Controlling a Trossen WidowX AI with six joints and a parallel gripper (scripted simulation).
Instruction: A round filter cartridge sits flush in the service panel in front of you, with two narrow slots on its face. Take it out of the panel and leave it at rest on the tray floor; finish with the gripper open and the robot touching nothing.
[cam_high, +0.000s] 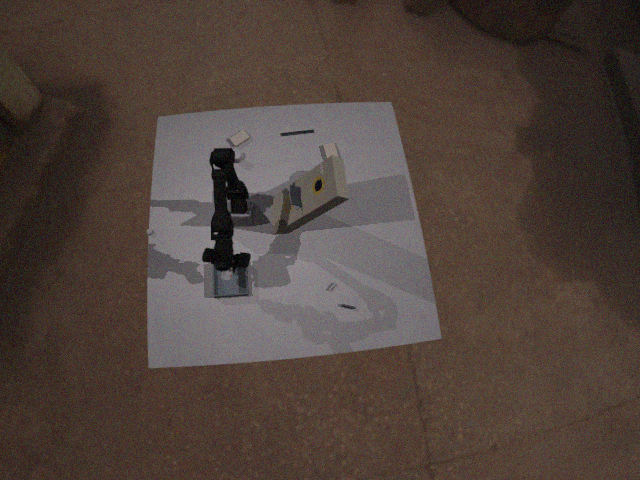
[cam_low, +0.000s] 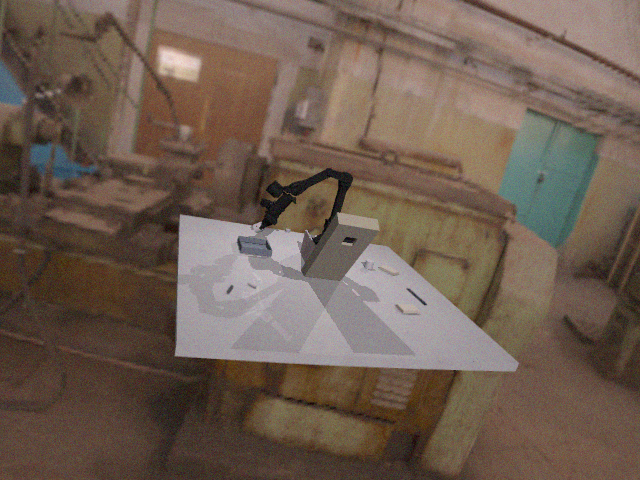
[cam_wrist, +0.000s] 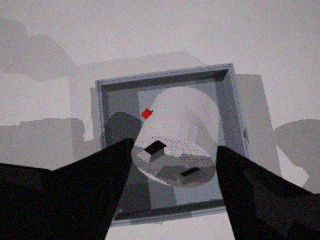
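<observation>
Now: the grey tray 110 mm below my gripper tip and 10 mm to the right of it. From my gripper tip the other things lie so: filter cartridge: right at my gripper tip.
</observation>
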